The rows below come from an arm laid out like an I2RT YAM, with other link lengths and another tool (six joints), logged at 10 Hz.
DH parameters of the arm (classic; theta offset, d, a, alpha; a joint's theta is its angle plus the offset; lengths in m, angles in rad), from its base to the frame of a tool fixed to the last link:
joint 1: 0 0.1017 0.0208 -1.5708
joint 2: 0 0 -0.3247 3.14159
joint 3: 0.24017 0 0.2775 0
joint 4: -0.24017 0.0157 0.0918 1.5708
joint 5: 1.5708 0.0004 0 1.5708
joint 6: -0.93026 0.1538 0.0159 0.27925
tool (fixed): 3.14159 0.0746 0 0
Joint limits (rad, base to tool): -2.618..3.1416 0..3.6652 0..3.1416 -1.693..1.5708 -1.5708..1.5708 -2.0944..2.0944
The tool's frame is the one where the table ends.
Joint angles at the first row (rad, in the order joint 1, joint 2, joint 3, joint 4, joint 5, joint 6):
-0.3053, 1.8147, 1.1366, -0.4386, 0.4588, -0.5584
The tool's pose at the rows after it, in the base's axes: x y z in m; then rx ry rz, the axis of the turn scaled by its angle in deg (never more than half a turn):
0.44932 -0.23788 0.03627 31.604 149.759 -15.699
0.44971 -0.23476 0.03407 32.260 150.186 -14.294
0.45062 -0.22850 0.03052 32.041 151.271 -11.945
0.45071 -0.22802 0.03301 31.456 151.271 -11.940
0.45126 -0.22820 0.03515 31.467 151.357 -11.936
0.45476 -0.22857 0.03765 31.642 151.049 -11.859
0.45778 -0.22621 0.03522 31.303 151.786 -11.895
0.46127 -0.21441 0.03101 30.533 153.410 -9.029
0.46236 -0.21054 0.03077 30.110 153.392 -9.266
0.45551 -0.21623 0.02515 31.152 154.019 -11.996
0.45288 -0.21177 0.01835 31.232 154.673 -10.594
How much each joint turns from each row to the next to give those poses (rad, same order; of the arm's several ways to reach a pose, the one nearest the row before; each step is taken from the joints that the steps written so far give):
0.0000, -0.0046, 0.0077, -0.0108, -0.0307, -0.0015
0.0000, 0.0061, 0.0108, -0.0184, -0.0154, 0.0122
0.0000, 0.0077, 0.0138, -0.0246, -0.0291, 0.0016
0.0000, -0.0061, 0.0000, -0.0015, -0.0017, -0.0077
0.0000, 0.0000, 0.0092, -0.0107, 0.0001, 0.0000
0.0016, 0.0045, 0.0138, -0.0062, -0.0001, 0.0046
0.0076, 0.0154, 0.0168, -0.0137, 0.0031, 0.0016
0.0107, 0.0153, 0.0260, -0.0384, -0.0321, 0.0046
0.0108, -0.0015, -0.0044, 0.0029, 0.0060, 0.0045
0.0015, 0.0076, -0.0123, 0.0032, 0.0369, 0.0077
0.0001, 0.0032, -0.0122, 0.0030, -0.0169, 0.0031

